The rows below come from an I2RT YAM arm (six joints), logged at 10 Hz.
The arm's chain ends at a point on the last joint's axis. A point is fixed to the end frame.
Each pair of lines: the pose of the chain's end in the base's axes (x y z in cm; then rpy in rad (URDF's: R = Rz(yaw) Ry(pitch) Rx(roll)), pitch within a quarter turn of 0, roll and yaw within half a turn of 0), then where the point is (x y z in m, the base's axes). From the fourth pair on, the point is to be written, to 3 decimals.
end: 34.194 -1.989 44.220 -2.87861 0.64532 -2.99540
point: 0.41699 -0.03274 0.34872
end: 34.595 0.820 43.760 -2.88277 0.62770 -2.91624
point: 0.42011 0.00145 0.34278
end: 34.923 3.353 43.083 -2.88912 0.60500 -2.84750
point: 0.42147 0.03200 0.33431
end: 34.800 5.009 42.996 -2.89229 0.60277 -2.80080
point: 0.420 0.052 0.333
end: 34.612 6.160 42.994 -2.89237 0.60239 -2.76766
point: 0.418 0.066 0.333
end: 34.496 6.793 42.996 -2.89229 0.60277 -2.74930
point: 0.417 0.074 0.333
